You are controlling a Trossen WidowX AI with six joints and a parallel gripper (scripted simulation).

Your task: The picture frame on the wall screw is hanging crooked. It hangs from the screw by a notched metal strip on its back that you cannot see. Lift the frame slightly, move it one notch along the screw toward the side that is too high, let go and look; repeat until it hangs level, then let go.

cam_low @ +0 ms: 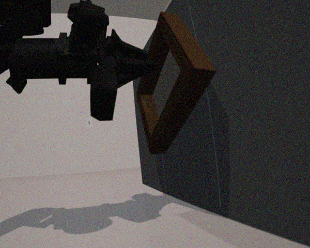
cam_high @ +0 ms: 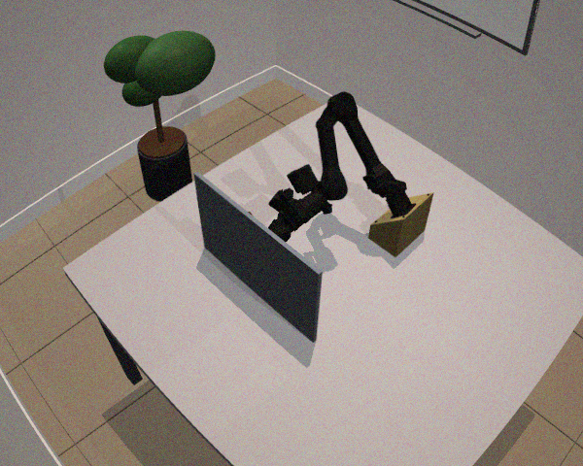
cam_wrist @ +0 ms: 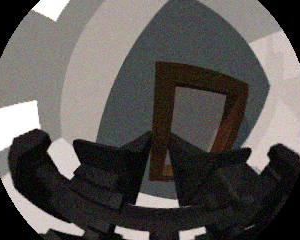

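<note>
The brown wooden picture frame lies 20 mm to the right of my gripper tip and 50 mm below it. From my gripper tip the other things lie so: dark grey wall panel (20 mm ahead, 10 mm to the right, 60 mm below).
</note>
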